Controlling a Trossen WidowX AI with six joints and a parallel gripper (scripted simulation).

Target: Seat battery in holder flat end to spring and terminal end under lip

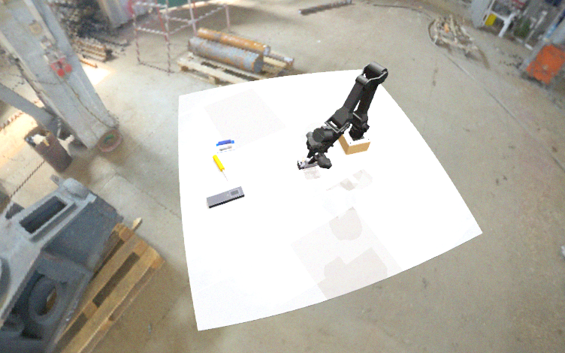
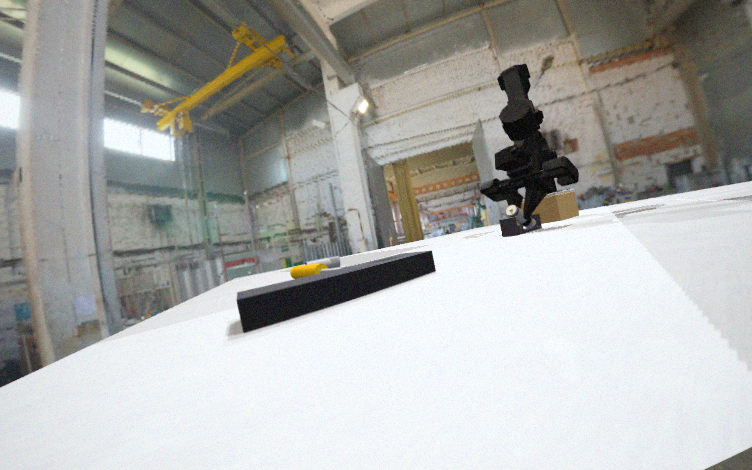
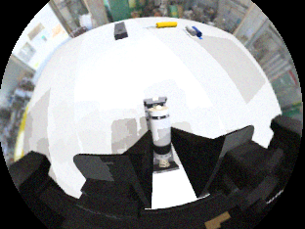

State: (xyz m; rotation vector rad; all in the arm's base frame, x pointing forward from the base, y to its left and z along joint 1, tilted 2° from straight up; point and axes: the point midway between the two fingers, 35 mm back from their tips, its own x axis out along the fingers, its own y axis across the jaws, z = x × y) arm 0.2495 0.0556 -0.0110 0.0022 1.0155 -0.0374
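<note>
The battery is 1 cm above my gripper tip. Also, from my gripper tip: white item 34 cm ahead, 22 cm to the right, 2 cm below; then yellow-handled screwdriver 38 cm ahead, 8 cm to the right, 2 cm below; then flat black box 39 cm ahead, 7 cm to the left, 1 cm below.
</note>
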